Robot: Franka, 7 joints.
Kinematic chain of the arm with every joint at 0, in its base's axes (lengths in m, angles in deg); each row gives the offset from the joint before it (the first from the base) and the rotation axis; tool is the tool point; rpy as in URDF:
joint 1: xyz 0 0 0.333 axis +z
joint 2: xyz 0 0 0 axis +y
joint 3: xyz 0 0 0.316 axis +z
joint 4: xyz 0.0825 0 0 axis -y
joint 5: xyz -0.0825 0 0.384 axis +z
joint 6: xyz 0 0 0 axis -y
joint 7: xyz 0.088 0 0 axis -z
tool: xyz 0 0 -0.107 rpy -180 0 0
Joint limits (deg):
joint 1: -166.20..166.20
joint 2: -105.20..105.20
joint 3: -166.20..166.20
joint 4: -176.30..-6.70
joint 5: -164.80..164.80
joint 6: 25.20..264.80
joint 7: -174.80..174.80
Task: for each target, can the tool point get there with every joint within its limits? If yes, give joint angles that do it. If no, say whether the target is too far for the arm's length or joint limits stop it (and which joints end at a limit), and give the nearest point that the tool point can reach.
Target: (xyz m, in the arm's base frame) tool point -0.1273 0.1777 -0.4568
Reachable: no: joint limits stop it (at a limit: joint 2) | nearest point -0.1332 0.1860 -0.3580 | short by 0.099 m
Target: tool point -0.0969 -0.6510 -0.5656
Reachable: no: too far | nearest point -0.0772 -0.5187 -0.3029 | short by 0.295 m
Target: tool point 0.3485 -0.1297 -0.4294
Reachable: no: joint limits stop it (at a limit: joint 2) | nearest point 0.3382 -0.1259 -0.3551 | short by 0.075 m
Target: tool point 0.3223 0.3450 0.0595
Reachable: yes | joints 83.98 63.03 -44.64 -102.11 42.31 67.78 -139.18
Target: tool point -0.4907 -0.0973 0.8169
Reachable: yes | joints -114.89 58.36 -106.18 -73.29 -85.68 63.81 19.05
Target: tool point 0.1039 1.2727 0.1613
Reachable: no: too far | nearest point 0.0692 0.8474 0.2187 | short by 0.431 m
